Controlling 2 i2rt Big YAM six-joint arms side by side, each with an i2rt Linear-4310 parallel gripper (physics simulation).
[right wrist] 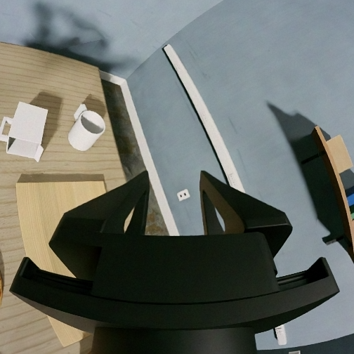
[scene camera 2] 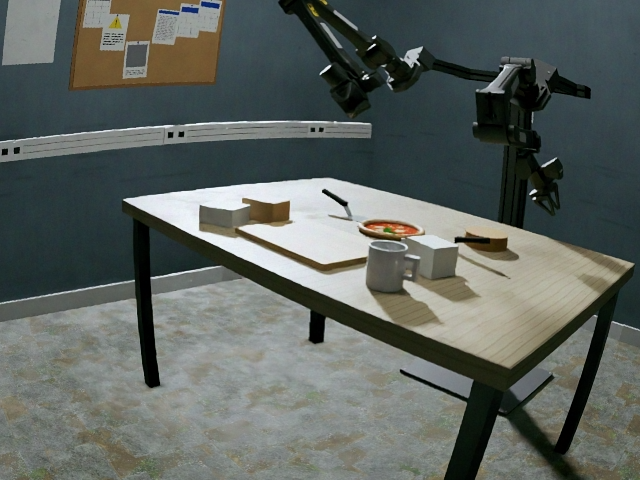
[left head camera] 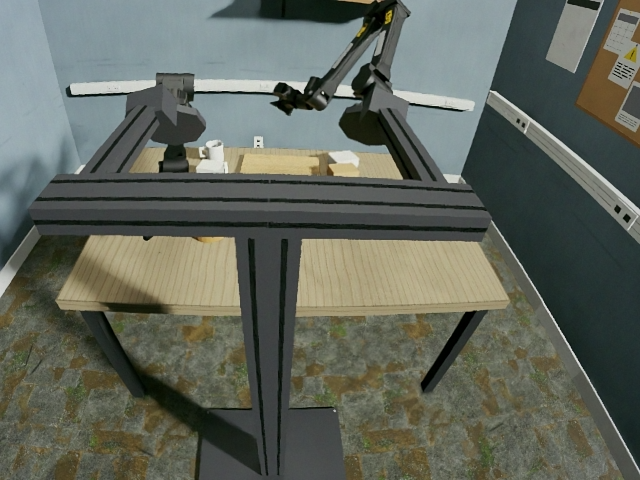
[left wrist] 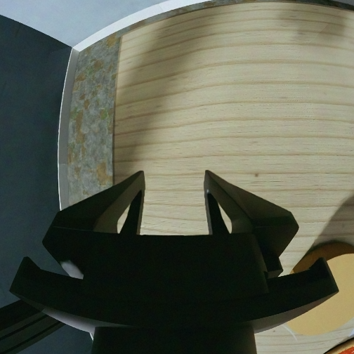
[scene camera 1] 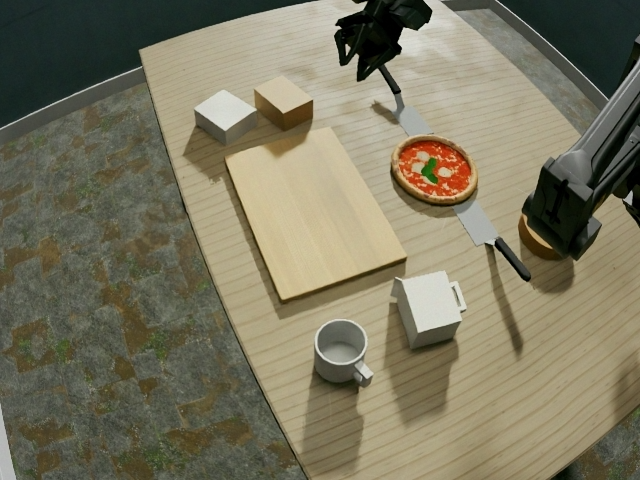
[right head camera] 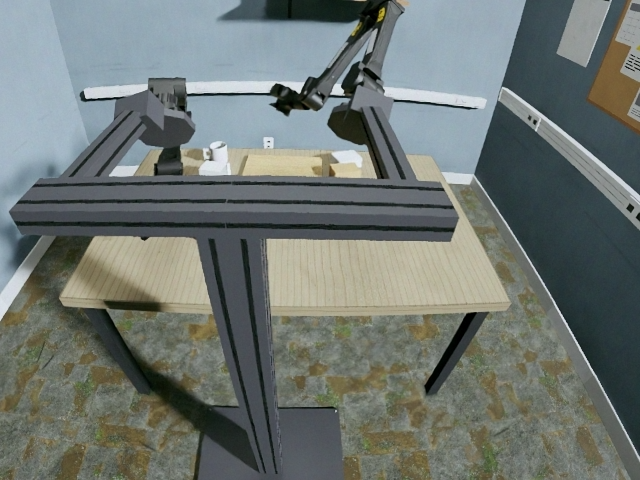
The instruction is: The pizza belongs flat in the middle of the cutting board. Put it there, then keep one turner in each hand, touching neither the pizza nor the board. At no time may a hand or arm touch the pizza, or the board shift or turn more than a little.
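The pizza (scene camera 1: 434, 169) (scene camera 2: 391, 227) lies face up on the table, right of the cutting board (scene camera 1: 315, 217) (scene camera 2: 310, 242) (right wrist: 60, 210) in scene camera 1. One turner (scene camera 1: 412, 119) lies at the pizza's upper edge and another turner (scene camera 1: 475, 223) at its lower edge; the pizza hides their blade ends. Their black handles slant up off the table. My left gripper (left wrist: 174, 177) (scene camera 2: 554, 210) is open and empty, high over the table. My right gripper (right wrist: 174, 177) (scene camera 1: 351, 71) is open and empty, in the air; in scene camera 1 it overlaps the upper turner's handle end.
A white block (scene camera 1: 224, 116) and a tan block (scene camera 1: 283, 102) stand beyond the board's upper end. A mug (scene camera 1: 341, 351) and a white boxy pitcher (scene camera 1: 429, 307) stand below it. A round wooden block (scene camera 1: 532, 240) (left wrist: 325, 295) stands near the lower turner's handle, partly behind the left arm.
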